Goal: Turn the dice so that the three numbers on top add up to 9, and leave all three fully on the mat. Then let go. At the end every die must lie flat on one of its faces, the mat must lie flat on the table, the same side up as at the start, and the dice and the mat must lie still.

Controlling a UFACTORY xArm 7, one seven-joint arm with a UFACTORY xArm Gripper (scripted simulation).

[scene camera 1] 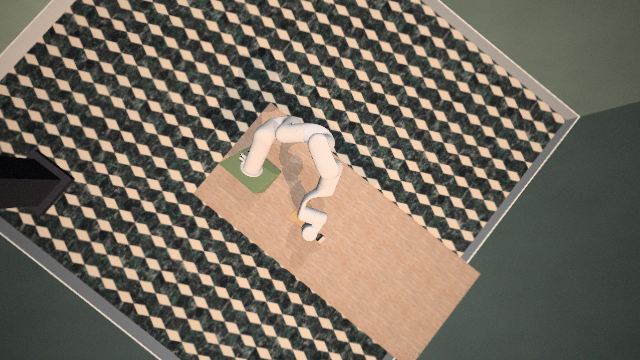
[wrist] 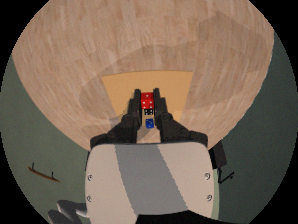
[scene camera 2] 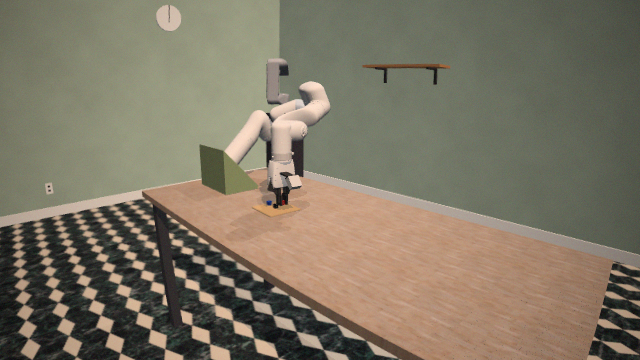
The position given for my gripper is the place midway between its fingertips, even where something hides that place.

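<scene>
You'd find my gripper [scene camera 2: 282, 204] here, and the wrist view has it as well, that same gripper [wrist: 147, 96]. There's also a tan mat [wrist: 174, 85] that I can see.
</scene>
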